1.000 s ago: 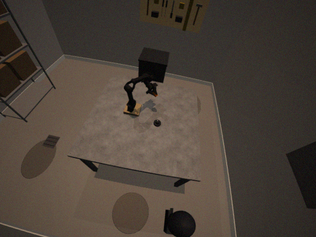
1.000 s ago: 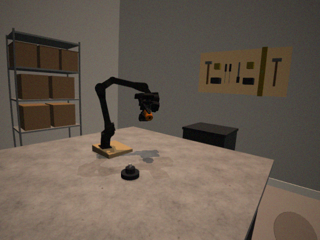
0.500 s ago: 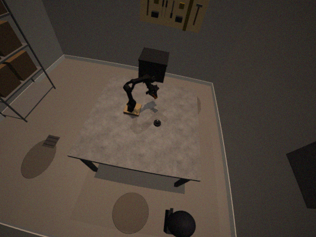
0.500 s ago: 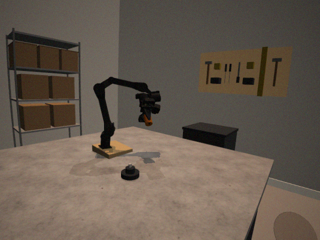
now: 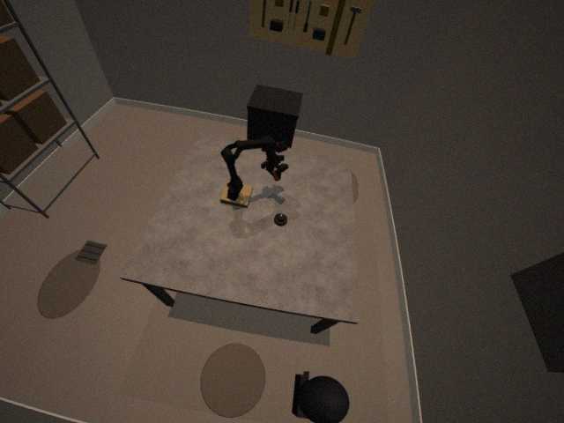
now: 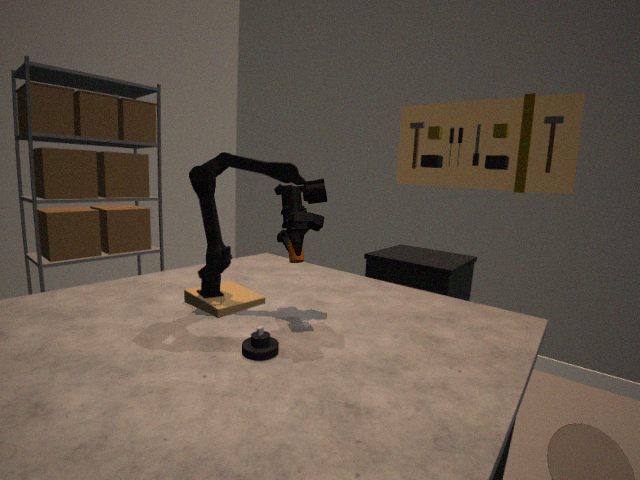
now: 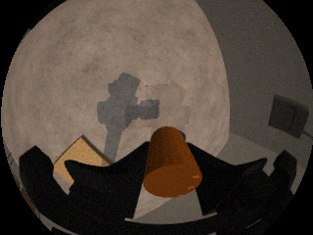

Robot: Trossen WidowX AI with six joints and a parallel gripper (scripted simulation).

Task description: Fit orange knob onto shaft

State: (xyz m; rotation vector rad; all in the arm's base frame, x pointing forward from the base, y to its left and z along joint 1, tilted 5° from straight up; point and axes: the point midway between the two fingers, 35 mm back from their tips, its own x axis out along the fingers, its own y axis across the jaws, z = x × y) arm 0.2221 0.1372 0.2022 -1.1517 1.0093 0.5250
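Right now the orange knob is 3 cm above my gripper tip, 1 cm to the left of it and 1 cm behind it. The rest, counted from my gripper tip: round black pedestal (18 cm to the right, 15 cm below, 10 cm ahead).
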